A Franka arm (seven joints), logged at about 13 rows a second.
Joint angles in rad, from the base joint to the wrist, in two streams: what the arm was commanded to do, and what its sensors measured. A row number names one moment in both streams.
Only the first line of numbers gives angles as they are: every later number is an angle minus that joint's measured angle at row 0.
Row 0, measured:
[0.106 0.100 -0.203 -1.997 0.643 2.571 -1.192]
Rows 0 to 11, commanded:
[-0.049 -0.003 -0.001 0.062 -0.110 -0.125 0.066]
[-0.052 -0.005 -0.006 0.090 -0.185 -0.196 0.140]
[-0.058 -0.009 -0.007 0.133 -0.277 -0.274 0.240]
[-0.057 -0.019 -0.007 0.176 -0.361 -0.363 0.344]
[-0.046 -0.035 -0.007 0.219 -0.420 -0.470 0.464]
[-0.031 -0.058 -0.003 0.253 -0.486 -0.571 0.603]
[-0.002 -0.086 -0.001 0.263 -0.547 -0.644 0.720]
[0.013 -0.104 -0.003 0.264 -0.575 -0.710 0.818]
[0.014 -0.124 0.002 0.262 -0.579 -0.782 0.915]
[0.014 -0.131 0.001 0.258 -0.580 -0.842 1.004]
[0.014 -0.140 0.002 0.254 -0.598 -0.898 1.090]
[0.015 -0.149 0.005 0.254 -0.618 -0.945 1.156]
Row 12, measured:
[0.011 -0.130 0.004 0.266 -0.578 -0.870 1.029]
